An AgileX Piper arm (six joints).
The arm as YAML. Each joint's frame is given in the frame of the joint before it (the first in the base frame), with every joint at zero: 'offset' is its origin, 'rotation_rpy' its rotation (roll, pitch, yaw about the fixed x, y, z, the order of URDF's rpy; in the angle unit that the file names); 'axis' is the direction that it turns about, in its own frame. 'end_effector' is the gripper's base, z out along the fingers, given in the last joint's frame.
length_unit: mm
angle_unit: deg
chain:
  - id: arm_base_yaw
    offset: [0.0, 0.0, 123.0]
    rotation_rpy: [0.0, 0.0, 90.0]
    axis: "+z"
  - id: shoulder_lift
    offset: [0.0, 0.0, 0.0]
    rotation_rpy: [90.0, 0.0, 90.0]
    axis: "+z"
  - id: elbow
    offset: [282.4, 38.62, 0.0]
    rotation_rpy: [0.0, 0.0, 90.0]
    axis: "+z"
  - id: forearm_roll
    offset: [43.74, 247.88, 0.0]
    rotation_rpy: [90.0, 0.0, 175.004]
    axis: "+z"
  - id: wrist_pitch
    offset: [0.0, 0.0, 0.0]
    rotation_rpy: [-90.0, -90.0, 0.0]
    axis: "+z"
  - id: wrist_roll
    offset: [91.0, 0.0, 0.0]
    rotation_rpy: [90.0, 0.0, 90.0]
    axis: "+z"
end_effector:
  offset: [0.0, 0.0, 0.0]
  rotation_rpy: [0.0, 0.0, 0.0]
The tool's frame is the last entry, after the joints.
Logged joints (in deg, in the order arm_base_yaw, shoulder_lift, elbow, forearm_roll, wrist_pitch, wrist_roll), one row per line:
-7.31 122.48 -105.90 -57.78 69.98 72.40
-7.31 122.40 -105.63 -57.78 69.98 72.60
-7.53 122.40 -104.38 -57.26 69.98 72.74
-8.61 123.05 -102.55 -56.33 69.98 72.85
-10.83 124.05 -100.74 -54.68 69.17 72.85
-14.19 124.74 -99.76 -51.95 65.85 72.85
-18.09 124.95 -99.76 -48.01 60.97 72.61
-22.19 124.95 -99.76 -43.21 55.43 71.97
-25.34 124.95 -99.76 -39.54 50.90 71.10
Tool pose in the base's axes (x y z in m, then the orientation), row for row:
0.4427 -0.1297 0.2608 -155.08 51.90 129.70
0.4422 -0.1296 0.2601 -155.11 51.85 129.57
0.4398 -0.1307 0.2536 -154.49 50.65 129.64
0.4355 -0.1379 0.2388 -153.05 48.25 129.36
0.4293 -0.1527 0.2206 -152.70 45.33 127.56
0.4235 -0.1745 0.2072 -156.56 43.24 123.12
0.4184 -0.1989 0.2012 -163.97 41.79 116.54
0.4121 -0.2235 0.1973 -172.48 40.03 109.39
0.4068 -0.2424 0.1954 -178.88 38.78 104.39
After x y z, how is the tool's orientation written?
As angles about the fixed x, y, z axes (roll, pitch, yaw), in degrees.
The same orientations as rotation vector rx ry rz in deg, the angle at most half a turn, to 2 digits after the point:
69.60 114.53 -54.21
69.74 114.53 -54.23
70.30 115.65 -54.66
71.96 117.69 -55.98
74.93 119.86 -56.59
78.82 120.72 -53.33
83.28 119.79 -46.70
87.70 117.76 -38.77
90.29 115.55 -32.77

